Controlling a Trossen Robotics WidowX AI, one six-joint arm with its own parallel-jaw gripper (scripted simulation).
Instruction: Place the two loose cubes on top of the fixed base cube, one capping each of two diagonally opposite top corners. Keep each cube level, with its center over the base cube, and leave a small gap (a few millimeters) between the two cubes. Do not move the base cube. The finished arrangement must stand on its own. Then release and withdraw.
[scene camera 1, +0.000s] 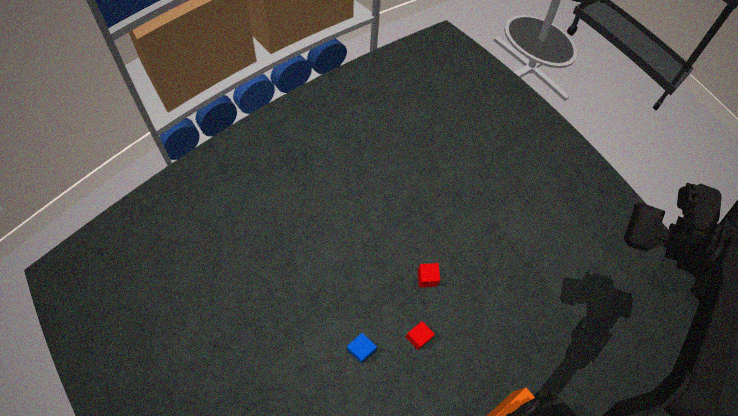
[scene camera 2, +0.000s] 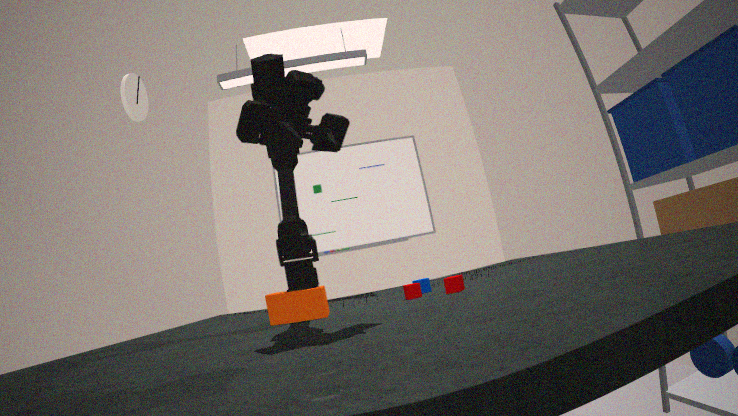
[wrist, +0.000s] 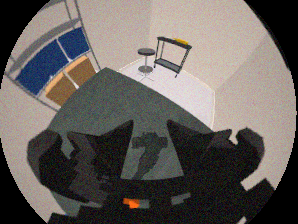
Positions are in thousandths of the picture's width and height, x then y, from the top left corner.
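Observation:
Nothing is held in my gripper (scene camera 2: 432, 352), which I can also see in scene camera 1 (scene camera 1: 892, 535) and in the wrist view (wrist: 505, 547). My gripper is open.

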